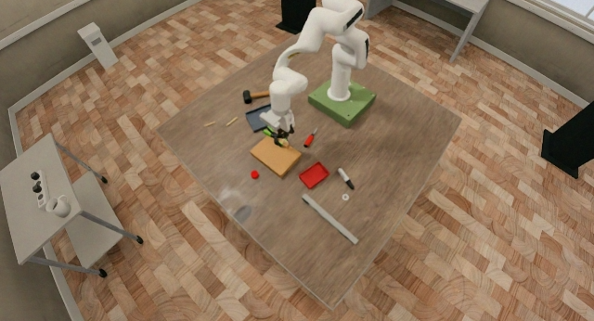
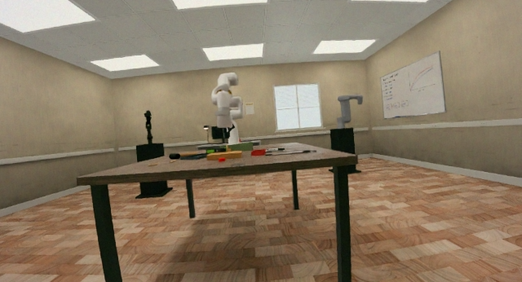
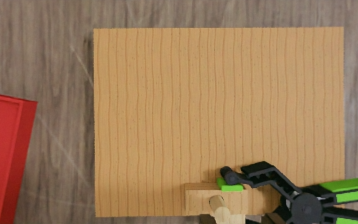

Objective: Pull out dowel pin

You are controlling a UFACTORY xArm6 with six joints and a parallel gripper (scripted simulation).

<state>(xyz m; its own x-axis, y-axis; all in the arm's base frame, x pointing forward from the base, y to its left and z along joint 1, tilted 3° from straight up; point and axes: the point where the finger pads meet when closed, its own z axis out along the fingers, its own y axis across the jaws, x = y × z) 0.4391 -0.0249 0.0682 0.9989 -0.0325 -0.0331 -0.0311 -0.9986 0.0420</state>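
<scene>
Right now my hand is 80 mm above the dowel pin. The rest, counted from my hand: tan bench board 60 mm ahead, 10 mm to the right, 120 mm below; then red cap 200 mm ahead, 20 mm to the right, 130 mm below; then small wooden block 100 mm below.
</scene>
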